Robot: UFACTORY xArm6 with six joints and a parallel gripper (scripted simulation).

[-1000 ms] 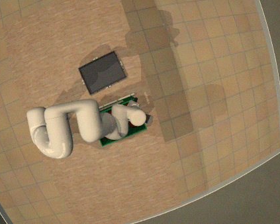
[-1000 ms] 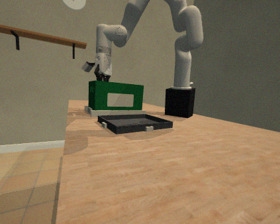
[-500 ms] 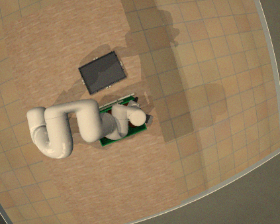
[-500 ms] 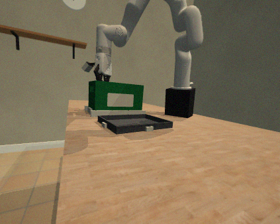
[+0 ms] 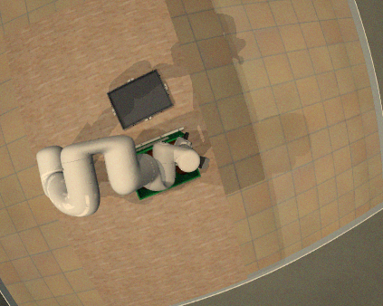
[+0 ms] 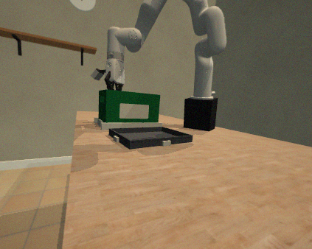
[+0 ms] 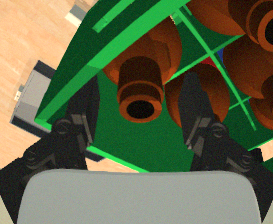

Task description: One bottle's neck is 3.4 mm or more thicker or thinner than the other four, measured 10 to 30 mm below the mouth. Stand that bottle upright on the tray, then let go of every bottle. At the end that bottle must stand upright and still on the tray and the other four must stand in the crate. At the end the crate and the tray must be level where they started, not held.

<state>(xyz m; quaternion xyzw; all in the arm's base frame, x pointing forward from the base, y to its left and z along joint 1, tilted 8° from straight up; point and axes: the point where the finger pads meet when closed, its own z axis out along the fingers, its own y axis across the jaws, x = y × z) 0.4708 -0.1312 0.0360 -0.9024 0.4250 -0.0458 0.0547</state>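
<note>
My gripper is now 90 mm past the brown bottle and 70 mm above it. Round my hand: tray (250 mm to the left, 150 mm below, 50 mm behind); then green crate (90 mm behind, 70 mm below, 40 mm to the right).
</note>
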